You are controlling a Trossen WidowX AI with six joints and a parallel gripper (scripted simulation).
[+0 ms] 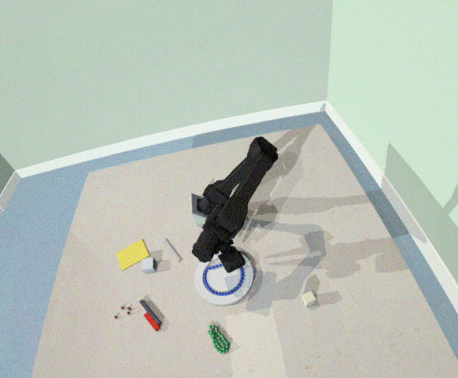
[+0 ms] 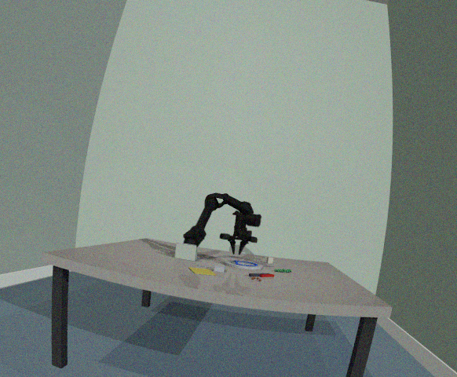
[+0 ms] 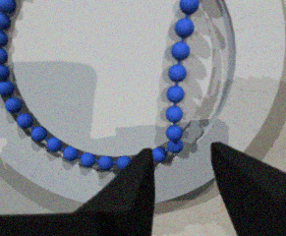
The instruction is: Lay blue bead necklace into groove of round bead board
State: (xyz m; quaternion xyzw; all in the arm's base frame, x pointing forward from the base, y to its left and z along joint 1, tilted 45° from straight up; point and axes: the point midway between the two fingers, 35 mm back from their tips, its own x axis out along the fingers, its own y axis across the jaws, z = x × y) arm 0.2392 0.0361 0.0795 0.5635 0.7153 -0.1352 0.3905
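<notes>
The round bead board is 5 cm ahead of my gripper tip, 2 cm to the right of it and 4 cm below it. Round my gripper tip: white cube (2 cm behind, 30 cm to the right, 4 cm below); then cream cube (17 cm ahead, 24 cm to the left, 3 cm below); then stick (8 cm behind, 21 cm to the right, 5 cm below).
</notes>
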